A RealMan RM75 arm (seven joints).
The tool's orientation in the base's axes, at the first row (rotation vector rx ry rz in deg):
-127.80 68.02 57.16
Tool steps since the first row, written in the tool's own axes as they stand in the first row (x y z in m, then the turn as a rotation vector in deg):
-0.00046 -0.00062 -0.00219 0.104 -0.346 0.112
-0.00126 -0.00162 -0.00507 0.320 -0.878 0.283
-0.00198 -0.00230 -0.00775 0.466 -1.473 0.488
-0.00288 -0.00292 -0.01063 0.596 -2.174 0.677
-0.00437 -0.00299 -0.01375 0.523 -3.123 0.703
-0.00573 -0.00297 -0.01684 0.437 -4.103 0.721
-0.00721 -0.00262 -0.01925 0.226 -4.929 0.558
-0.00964 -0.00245 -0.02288 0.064 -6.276 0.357
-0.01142 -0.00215 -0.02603 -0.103 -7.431 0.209
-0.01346 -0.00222 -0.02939 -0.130 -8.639 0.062
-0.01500 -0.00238 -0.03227 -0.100 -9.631 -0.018
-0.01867 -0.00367 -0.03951 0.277 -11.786 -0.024
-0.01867 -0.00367 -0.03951 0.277 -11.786 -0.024
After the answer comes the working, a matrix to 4 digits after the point.
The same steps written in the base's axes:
0.00121 -0.00083 0.00180 0.285 0.206 -0.141
0.00289 -0.00171 0.00432 0.744 0.491 -0.399
0.00425 -0.00269 0.00663 1.216 0.870 -0.624
0.00557 -0.00373 0.00922 1.777 1.306 -0.824
0.00630 -0.00490 0.01238 2.533 1.880 -0.755
0.00699 -0.00618 0.01543 3.314 2.472 -0.671
0.00710 -0.00714 0.01811 3.990 2.931 -0.379
0.00748 -0.00827 0.02232 5.137 3.623 -0.082
0.00780 -0.00952 0.02571 6.099 4.248 0.178
0.00842 -0.01056 0.02945 7.158 4.827 0.333
0.00911 -0.01151 0.03250 8.032 5.301 0.394
0.01168 -0.01351 0.04005 9.980 6.273 0.182
0.01168 -0.01351 0.04005 9.980 6.273 0.182

The tool's axes in the first row as the columns of a matrix, in the base's axes (rounded; the answer above uses it unrounded):
0.3773 -0.8371 -0.3960
-0.5343 -0.5461 0.6452
-0.7564 -0.0318 -0.6533

